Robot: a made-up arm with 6 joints. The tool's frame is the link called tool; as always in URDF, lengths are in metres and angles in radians. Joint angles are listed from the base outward.
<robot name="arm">
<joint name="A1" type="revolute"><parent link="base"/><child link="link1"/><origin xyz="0 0 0.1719" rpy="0 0 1.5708"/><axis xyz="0 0 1"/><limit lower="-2.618" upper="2.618"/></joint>
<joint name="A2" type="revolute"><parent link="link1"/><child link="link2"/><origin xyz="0 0 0" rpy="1.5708 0 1.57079"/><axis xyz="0 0 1"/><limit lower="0" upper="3.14"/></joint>
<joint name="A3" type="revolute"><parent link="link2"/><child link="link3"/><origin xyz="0.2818 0.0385 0" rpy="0 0 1.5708"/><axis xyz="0 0 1"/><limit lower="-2.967" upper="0"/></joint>
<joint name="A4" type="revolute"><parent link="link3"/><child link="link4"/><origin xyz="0.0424 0.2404 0" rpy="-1.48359 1.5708 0"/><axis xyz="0 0 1"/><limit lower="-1.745" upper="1.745"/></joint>
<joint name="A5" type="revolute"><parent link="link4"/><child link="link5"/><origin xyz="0 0 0" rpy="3.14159 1.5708 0"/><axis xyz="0 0 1"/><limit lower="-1.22" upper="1.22"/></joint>
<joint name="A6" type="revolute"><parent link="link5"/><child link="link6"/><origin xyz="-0.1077 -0.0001 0" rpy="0 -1.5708 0"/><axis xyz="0 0 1"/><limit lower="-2.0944" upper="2.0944"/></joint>
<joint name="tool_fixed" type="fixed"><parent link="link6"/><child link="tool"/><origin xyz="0 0 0" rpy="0 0 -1.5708"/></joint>
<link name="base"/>
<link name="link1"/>
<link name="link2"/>
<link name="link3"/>
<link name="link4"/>
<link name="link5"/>
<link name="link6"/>
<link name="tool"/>
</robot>
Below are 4 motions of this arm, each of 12 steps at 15 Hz.
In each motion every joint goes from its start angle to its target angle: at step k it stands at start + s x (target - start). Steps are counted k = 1, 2, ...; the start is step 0. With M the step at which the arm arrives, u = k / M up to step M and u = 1 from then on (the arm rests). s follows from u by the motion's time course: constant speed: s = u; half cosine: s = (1 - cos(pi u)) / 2; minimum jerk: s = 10 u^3 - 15 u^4 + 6 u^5.
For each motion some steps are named. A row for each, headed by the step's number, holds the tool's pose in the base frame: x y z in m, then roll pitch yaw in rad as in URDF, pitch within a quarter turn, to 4 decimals.
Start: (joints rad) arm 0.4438 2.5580 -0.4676 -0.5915 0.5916 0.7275
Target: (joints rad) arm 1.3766 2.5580 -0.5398 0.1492 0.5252 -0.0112
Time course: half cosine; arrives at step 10
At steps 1, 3, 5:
1: 0.0960 0.0119 0.0050 -2.5864 -0.8514 -2.9917
3: 0.0888 0.0345 0.0033 -2.6613 -0.8799 -2.8147
5: 0.0685 0.0677 -0.0002 -2.8049 -0.9052 -2.5066

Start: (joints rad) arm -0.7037 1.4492 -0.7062 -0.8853 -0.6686 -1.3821
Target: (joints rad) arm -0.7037 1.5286 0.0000 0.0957 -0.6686 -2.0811
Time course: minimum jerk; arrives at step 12
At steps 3, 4, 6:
3: 0.2555 -0.1551 0.2867 -1.7960 -0.4368 -1.7147
4: 0.2450 -0.1529 0.2663 -1.8407 -0.4022 -1.7532
6: 0.2077 -0.1426 0.2132 -2.0027 -0.3397 -1.8596

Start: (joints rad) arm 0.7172 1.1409 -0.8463 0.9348 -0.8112 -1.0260
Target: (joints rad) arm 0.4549 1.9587 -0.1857 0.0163 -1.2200 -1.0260
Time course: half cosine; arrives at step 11
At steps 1, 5, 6, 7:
1: 0.2272 0.1136 0.4382 -0.3289 1.2793 -0.2770
5: 0.2657 0.1274 0.2957 -1.4665 0.8932 -1.3297
6: 0.2637 0.1240 0.2468 -1.6288 0.7432 -1.3951
7: 0.2539 0.1180 0.2027 -1.7740 0.6238 -1.4157

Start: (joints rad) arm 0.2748 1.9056 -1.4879 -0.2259 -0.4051 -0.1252
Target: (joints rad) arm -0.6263 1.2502 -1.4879 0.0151 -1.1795 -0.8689
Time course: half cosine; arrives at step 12
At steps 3, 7, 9, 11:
3: 0.4427 0.0739 0.4299 -0.9727 1.0678 -0.7920
7: 0.3060 -0.0856 0.5858 -0.4257 0.4366 -1.0103
9: 0.2088 -0.1104 0.6347 -0.2067 0.1848 -1.2809
11: 0.1513 -0.1073 0.6546 -0.0618 0.0673 -1.4654

